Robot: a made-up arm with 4 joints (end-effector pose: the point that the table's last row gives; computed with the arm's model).
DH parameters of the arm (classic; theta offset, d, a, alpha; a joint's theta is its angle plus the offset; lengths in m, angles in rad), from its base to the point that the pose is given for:
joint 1: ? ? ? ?
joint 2: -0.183 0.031 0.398 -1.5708
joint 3: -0.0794 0 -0.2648 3.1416
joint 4: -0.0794 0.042 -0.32 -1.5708
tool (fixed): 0 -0.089 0 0
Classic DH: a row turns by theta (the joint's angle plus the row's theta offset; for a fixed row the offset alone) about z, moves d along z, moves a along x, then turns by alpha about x.
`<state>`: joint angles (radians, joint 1 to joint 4).
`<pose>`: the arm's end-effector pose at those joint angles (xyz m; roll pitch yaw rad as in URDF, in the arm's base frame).
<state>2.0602 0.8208 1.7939 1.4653</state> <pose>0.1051 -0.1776 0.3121 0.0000 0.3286 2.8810</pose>
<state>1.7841 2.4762 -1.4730 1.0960</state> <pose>-0.2272 -0.9095 -0.3323 -3.1416 -0.5726 1.1187</pose>
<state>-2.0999 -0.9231 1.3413 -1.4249</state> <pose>-0.4772 0.2674 0.4834 3.1416 0.3754 0.1186</pose>
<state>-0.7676 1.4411 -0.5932 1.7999</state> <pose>0.1448 0.4431 -0.2865 3.1416 -0.7485 -2.4681</pose>
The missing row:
joint 1: 0.183 0 -0.3132 0
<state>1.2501 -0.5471 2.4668 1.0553</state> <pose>0.3293 -0.0498 0.5141 -0.0001 1.4115 0.7029</pose>
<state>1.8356 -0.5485 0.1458 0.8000</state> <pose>0.1575 -0.3574 -0.2168 0.0000 -0.6542 1.2871</pose>
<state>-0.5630 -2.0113 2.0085 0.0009</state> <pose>-0.7736 -0.1416 0.6066 -3.1416 1.1340 0.5673</pose>
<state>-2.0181 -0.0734 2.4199 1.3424</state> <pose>-0.1299 0.0176 0.4609 0.0000 1.0775 -2.0915</pose>
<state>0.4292 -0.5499 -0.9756 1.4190</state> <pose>0.2972 -0.2894 -0.3515 3.1416 -0.7470 3.0209</pose>
